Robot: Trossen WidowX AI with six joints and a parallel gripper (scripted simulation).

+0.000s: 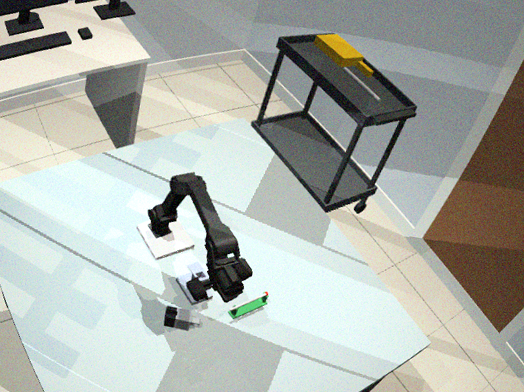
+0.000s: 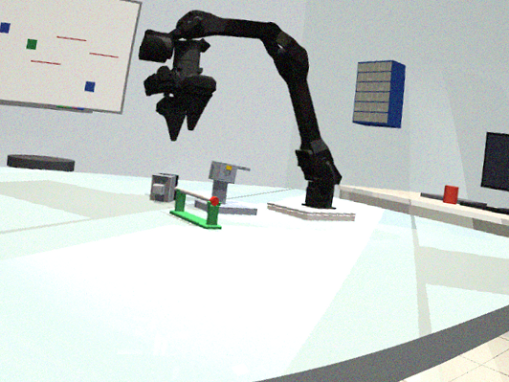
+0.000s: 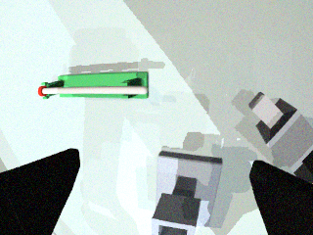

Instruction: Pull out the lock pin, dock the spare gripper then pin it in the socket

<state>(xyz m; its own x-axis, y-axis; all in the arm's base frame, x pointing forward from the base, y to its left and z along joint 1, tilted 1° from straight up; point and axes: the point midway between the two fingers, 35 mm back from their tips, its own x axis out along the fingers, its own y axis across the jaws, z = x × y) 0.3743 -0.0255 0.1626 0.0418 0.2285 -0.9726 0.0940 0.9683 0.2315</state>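
My gripper tip is now 12 cm above the spare gripper, 11 cm to the left of it and 2 cm past it. From my gripper tip the other things lie so: grey mount 11 cm behind, 9 cm below, 1 cm to the left; green cradle 13 cm to the left, 12 cm below, 2 cm ahead.
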